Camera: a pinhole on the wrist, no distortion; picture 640 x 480 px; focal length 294.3 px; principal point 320.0 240.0 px. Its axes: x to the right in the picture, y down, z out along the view. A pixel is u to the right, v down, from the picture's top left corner.
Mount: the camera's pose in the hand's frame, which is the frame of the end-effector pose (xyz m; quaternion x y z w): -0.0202 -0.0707 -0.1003 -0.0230 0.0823 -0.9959 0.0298
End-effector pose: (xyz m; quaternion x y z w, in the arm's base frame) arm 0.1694 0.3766 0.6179 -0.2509 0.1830 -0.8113 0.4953
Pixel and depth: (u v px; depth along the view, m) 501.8 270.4 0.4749
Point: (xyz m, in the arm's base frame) 0.3448 0.7097 0.9703
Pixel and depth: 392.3 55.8 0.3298
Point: 0.4129 0.4170 0.7676
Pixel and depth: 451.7 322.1 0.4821
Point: 0.2499 0.6718 1.0246
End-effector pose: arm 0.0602 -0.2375 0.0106 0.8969 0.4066 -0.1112 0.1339
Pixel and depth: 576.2 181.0 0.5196
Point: -0.3325 -0.6493 -0.2829
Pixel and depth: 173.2 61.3 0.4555
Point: 0.2711 -0.3049 -0.3958
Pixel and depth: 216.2 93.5 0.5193
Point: 0.2164 -0.3335 -0.4461
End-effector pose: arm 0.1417 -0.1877 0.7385 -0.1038 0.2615 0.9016 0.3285
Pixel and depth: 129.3 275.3 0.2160
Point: 0.1188 0.0178 0.7281
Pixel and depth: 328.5 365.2 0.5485
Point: 0.3845 0.2849 0.9178
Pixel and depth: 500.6 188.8 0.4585
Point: 0.4055 -0.0817 1.1223
